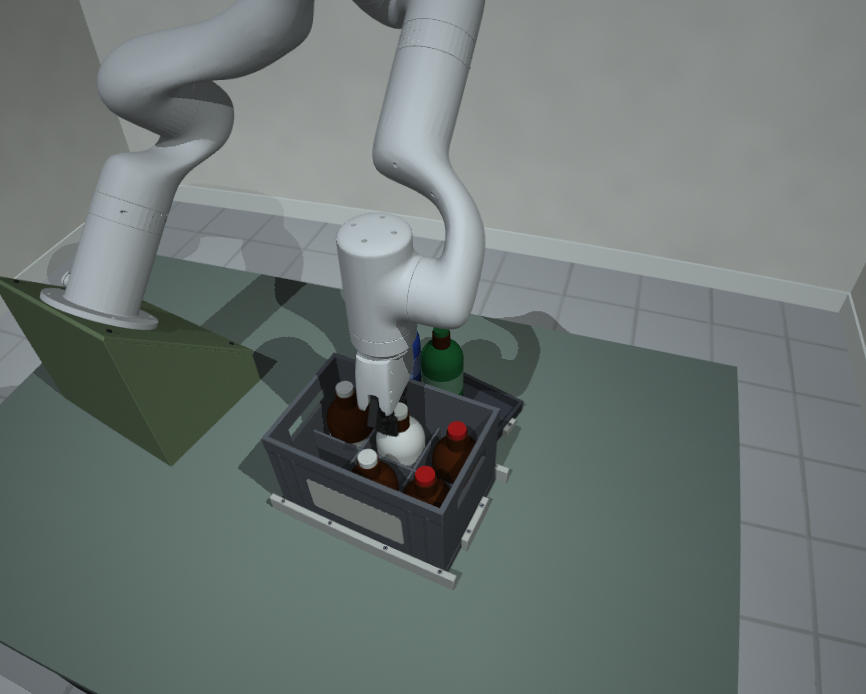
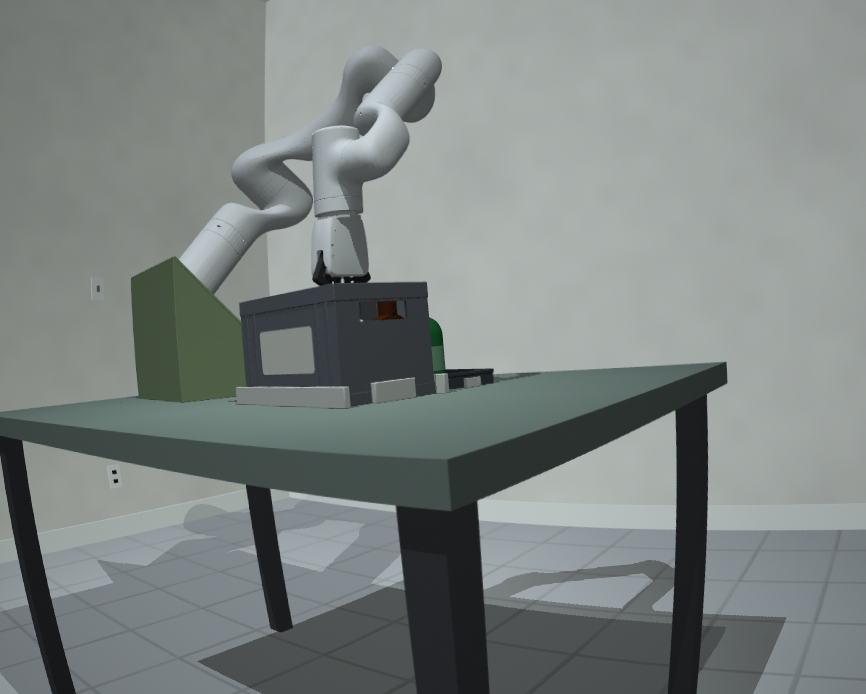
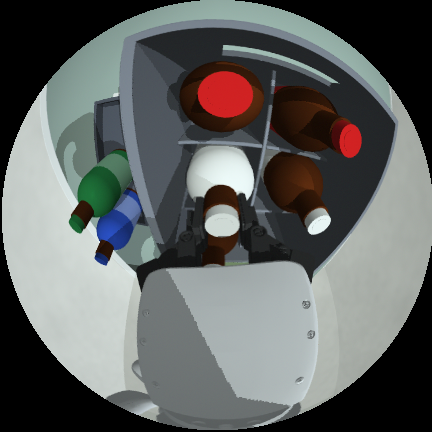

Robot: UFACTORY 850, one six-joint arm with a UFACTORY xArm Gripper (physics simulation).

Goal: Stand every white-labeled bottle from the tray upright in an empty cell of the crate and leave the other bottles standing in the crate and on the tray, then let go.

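Note:
My gripper (image 1: pixel 385 421) (image 2: pixel 343 280) (image 3: pixel 221 206) is shut on the neck of a white bottle (image 1: pixel 401 442) (image 3: pixel 220 170) with a white cap. The bottle is upright, down in the middle cell of the crate's tray-side row; its base is hidden, so I cannot tell if it touches the crate floor. The grey crate (image 1: pixel 426 536) (image 2: pixel 383 354) (image 3: pixel 127 100) also holds two red-capped brown bottles (image 1: pixel 451 456) (image 3: pixel 305 117) and two white-capped brown bottles (image 1: pixel 349 420) (image 3: pixel 295 182). A cell at the arm-side corner looks empty.
A green bottle (image 1: pixel 442 361) (image 2: pixel 436 347) (image 3: pixel 100 187) and a blue bottle (image 1: pixel 416 360) (image 3: pixel 117 227) stand on the dark tray (image 1: pixel 514 407) (image 2: pixel 480 375) beside the crate. Pale rails (image 1: pixel 361 537) (image 2: pixel 292 396) edge the crate. The green arm base (image 1: pixel 180 397) (image 2: pixel 162 339) stands left.

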